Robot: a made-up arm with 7 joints.
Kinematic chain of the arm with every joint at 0, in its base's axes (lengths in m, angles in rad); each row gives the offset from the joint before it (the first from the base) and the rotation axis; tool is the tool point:
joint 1: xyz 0 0 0.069 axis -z
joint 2: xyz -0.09 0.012 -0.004 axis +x
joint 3: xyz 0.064 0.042 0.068 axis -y
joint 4: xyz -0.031 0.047 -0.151 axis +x
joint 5: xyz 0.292 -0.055 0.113 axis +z
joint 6: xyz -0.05 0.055 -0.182 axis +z
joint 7: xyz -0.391 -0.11 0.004 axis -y
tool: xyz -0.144 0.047 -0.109
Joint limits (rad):
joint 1: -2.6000..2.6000
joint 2: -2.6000..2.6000
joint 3: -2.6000..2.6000
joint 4: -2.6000..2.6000
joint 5: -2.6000..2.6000
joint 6: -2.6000..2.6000
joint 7: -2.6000..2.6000
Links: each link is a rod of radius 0.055 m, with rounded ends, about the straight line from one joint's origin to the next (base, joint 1, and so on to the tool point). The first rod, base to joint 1, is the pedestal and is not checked.
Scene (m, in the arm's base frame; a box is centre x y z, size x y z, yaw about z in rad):
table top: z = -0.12
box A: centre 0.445 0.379 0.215 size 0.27 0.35 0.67 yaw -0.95
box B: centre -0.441 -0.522 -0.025 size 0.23 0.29 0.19 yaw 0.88
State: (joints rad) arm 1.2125 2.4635 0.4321 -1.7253 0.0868 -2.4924 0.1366
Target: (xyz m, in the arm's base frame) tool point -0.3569 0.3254 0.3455
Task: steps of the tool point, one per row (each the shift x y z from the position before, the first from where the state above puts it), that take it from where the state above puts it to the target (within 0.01 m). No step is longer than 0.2 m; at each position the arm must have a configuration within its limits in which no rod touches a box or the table.
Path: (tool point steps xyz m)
1: -0.0698 0.0197 0.1749
2: -0.0706 0.1083 0.1291
3: -0.0455 0.1667 0.0453
4: -0.0212 0.1766 -0.0476
5: -0.0209 0.1484 -0.1167
6: -0.0467 0.1098 -0.1391
7: -0.0144 0.0561 0.0440
8: -0.0419 0.0703 0.0458
9: -0.0809 0.0672 0.0425
10: -0.1201 0.0405 0.0352
11: -0.1453 -0.0088 0.0257
12: -0.1442 -0.0724 0.0159

